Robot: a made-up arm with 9 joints. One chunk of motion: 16 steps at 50 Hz.
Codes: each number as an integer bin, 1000 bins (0 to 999) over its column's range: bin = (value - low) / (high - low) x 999, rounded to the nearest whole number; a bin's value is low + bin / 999 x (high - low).
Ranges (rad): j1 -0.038..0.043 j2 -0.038..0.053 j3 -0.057..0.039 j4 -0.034..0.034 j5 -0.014..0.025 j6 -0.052..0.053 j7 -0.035..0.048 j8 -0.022..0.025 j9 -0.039..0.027
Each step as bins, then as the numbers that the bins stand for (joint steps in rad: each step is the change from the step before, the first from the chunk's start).
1 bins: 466 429 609 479 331 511 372 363 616
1 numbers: -0.00022 0.00108 0.00152 -0.00140 -0.00108 0.00171 -0.00409 -0.00492 0.00170
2 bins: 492 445 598 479 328 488 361 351 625
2 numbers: 0.00189 0.00254 0.00047 -0.00140 -0.00120 -0.00071 -0.00501 -0.00549 0.00229
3 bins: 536 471 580 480 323 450 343 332 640
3 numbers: 0.00546 0.00490 -0.00126 -0.00133 -0.00139 -0.00470 -0.00650 -0.00638 0.00328
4 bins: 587 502 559 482 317 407 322 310 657
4 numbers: 0.00959 0.00773 -0.00328 -0.00119 -0.00162 -0.00922 -0.00825 -0.00742 0.00441
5 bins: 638 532 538 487 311 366 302 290 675
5 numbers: 0.01373 0.01046 -0.00530 -0.00085 -0.00186 -0.01353 -0.00991 -0.00836 0.00559
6 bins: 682 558 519 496 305 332 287 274 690
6 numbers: 0.01730 0.01283 -0.00713 -0.00024 -0.00209 -0.01711 -0.01116 -0.00911 0.00659
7 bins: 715 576 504 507 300 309 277 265 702
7 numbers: 0.01997 0.01447 -0.00857 0.00051 -0.00229 -0.01952 -0.01199 -0.00953 0.00738
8 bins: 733 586 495 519 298 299 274 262 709
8 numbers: 0.02143 0.01538 -0.00943 0.00133 -0.00237 -0.02057 -0.01224 -0.00967 0.00784
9 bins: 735 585 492 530 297 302 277 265 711
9 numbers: 0.02159 0.01529 -0.00972 0.00208 -0.00241 -0.02026 -0.01199 -0.00953 0.00797
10 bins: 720 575 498 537 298 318 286 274 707
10 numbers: 0.02038 0.01438 -0.00914 0.00255 -0.00237 -0.01858 -0.01124 -0.00911 0.00771
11 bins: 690 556 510 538 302 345 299 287 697
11 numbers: 0.01795 0.01265 -0.00799 0.00262 -0.00221 -0.01574 -0.01016 -0.00850 0.00705
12 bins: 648 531 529 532 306 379 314 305 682
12 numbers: 0.01454 0.01037 -0.00617 0.00221 -0.00205 -0.01217 -0.00891 -0.00765 0.00606
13 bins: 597 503 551 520 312 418 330 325 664
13 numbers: 0.01041 0.00782 -0.00405 0.00140 -0.00182 -0.00807 -0.00758 -0.00671 0.00487
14 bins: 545 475 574 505 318 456 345 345 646
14 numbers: 0.00619 0.00527 -0.00184 0.00037 -0.00159 -0.00407 -0.00634 -0.00577 0.00368
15 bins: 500 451 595 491 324 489 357 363 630
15 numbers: 0.00254 0.00308 0.00018 -0.00058 -0.00135 -0.00060 -0.00534 -0.00492 0.00262
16 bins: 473 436 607 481 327 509 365 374 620
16 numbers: 0.00035 0.00172 0.00133 -0.00126 -0.00123 0.00150 -0.00467 -0.00440 0.00196
